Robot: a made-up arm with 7 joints.
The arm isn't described. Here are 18 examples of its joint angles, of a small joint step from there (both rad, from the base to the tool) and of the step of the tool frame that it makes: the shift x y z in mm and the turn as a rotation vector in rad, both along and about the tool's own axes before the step.
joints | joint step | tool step
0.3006 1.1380 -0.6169 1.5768 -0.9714 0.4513 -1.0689 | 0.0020 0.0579 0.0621 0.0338 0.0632 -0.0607 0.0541 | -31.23 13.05 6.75 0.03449 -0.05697 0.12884
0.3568 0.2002 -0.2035 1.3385 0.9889 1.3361 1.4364 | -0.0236 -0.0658 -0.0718 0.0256 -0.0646 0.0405 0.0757 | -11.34 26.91 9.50 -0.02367 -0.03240 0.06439
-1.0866 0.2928 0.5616 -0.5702 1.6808 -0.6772 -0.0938 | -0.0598 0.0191 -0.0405 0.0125 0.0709 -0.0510 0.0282 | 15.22 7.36 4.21 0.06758 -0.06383 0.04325
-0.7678 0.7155 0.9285 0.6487 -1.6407 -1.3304 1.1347 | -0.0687 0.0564 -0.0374 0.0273 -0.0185 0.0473 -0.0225 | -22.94 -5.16 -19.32 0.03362 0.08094 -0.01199
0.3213 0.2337 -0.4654 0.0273 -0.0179 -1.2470 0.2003 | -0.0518 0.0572 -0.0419 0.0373 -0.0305 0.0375 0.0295 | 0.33 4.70 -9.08 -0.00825 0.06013 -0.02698
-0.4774 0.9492 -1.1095 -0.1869 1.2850 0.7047 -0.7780 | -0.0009 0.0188 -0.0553 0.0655 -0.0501 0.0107 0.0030 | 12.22 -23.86 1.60 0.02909 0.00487 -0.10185
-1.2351 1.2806 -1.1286 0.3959 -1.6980 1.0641 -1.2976 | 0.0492 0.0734 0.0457 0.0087 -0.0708 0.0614 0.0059 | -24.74 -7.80 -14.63 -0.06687 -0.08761 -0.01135
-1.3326 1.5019 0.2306 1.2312 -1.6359 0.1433 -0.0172 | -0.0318 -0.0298 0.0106 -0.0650 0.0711 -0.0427 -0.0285 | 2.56 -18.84 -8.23 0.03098 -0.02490 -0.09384
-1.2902 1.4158 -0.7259 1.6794 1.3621 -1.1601 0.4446 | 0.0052 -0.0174 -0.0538 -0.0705 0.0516 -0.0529 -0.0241 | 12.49 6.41 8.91 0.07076 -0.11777 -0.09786
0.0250 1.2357 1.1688 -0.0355 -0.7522 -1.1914 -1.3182 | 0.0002 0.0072 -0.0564 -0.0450 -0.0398 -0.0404 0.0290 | 14.52 -3.61 0.90 0.01379 -0.09261 0.03949
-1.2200 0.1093 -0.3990 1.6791 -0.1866 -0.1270 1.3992 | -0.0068 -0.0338 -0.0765 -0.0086 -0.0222 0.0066 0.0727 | -14.37 -3.03 9.06 -0.01044 -0.05644 0.04083
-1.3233 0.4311 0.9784 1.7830 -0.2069 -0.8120 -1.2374 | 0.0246 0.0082 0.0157 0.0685 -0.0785 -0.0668 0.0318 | -22.49 -4.53 -8.99 -0.01275 -0.03226 0.12939
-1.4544 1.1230 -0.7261 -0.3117 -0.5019 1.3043 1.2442 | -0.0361 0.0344 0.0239 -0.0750 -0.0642 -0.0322 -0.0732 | 0.01 22.53 12.87 -0.10137 -0.04286 -0.08233
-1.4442 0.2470 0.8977 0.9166 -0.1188 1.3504 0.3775 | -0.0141 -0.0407 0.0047 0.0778 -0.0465 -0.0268 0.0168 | 16.01 -23.62 -15.89 0.02538 0.07281 -0.05491
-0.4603 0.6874 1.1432 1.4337 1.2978 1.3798 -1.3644 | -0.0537 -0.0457 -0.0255 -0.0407 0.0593 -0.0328 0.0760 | -1.94 -26.58 11.87 0.09912 -0.01762 0.13010
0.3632 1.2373 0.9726 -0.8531 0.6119 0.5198 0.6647 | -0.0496 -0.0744 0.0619 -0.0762 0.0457 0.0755 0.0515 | 7.66 26.66 -8.54 0.08603 0.08409 0.18875
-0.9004 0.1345 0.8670 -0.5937 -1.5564 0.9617 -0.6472 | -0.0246 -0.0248 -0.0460 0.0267 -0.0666 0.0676 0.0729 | 9.11 5.50 -15.02 -0.12647 0.02088 -0.01428
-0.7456 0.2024 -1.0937 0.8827 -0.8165 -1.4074 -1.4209 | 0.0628 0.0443 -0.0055 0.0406 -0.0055 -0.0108 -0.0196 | -22.05 -32.53 0.32 -0.07626 0.06590 0.01534
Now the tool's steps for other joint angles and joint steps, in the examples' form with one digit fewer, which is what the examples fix.
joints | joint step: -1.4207 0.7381 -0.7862 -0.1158 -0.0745 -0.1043 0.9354 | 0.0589 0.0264 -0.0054 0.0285 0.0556 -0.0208 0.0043
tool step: -19.4 5.8 -19.7 0.0702 0.0137 -0.0256
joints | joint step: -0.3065 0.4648 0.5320 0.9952 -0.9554 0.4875 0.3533 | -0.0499 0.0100 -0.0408 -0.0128 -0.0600 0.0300 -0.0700
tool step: -7.9 -28.3 4.6 0.0023 0.0220 -0.1490
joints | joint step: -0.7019 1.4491 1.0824 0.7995 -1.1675 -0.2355 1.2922 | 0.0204 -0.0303 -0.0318 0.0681 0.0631 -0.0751 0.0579
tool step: 18.6 16.5 -16.4 0.0298 -0.1075 0.1022
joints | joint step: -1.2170 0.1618 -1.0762 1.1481 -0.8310 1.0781 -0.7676 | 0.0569 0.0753 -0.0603 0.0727 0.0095 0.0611 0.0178
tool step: -4.2 47.0 -46.0 -0.1829 0.1025 0.1099
